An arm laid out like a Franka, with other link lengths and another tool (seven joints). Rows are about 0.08 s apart.
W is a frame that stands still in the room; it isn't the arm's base.
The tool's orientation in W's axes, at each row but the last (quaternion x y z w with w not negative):
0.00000 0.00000 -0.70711 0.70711
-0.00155 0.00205 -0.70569 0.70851
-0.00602 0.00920 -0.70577 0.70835
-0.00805 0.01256 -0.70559 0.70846
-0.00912 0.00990 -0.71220 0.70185
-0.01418 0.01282 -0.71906 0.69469
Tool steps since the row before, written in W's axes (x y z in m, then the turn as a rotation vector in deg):
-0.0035 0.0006 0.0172 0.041 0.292 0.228
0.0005 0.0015 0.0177 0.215 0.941 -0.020
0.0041 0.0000 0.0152 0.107 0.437 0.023
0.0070 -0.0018 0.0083 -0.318 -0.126 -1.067
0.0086 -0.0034 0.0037 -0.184 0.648 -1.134
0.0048 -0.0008 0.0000 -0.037 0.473 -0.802
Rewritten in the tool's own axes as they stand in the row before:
-0.0006 -0.0035 0.0172 -0.292 0.041 0.228
-0.0015 0.0004 0.0177 -0.940 0.219 -0.020
-0.0001 0.0038 0.0153 -0.437 0.108 0.023
0.0018 0.0067 0.0085 0.132 -0.287 -1.075
0.0033 0.0085 0.0039 -0.644 -0.163 -1.139
0.0006 0.0048 0.0002 -0.474 -0.023 -0.802

